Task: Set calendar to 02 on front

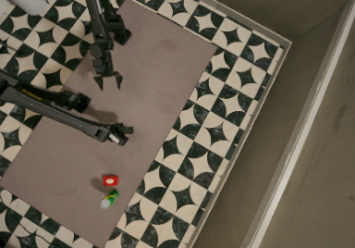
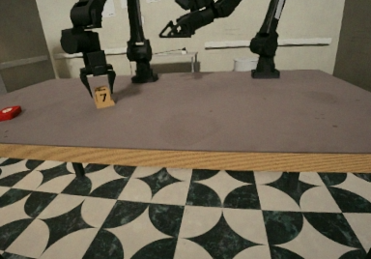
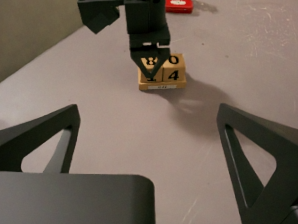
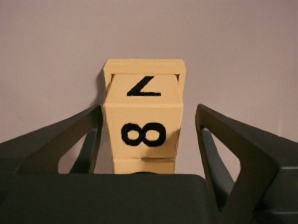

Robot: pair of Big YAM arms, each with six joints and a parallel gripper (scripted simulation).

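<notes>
Now: right hand 30 mm past the wooden tray, 30 mm above it and 10 mm to the left of it. From my right hand the other things lie so: cube (40 mm behind, 30 mm to the right, 10 mm below); then red block (310 mm to the right, 80 mm ahead, 30 mm below); then white bottle (400 mm to the right, 150 mm ahead, 20 mm above).
</notes>
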